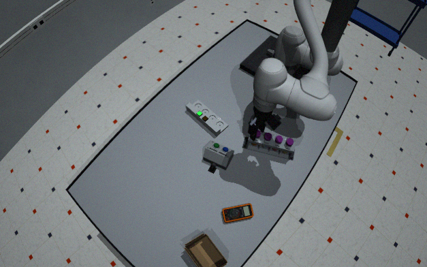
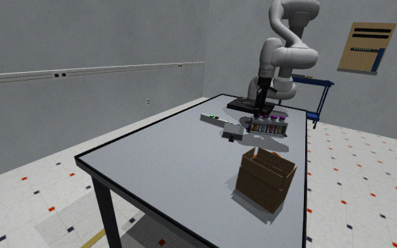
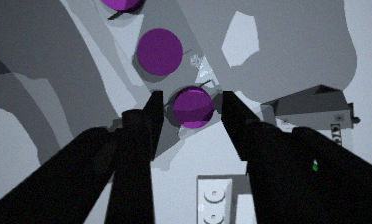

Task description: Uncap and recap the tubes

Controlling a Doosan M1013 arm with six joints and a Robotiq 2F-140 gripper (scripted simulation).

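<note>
Now: hand 5 cm to the right of the purple cap, 3 cm above it and 2 cm past it. The rest, counted from my hand: green key 14 cm ahead, 12 cm to the right, 7 cm below; blue key 13 cm ahead, 7 cm to the right, 7 cm below; key housing 15 cm ahead, 9 cm to the right, 9 cm below.
</note>
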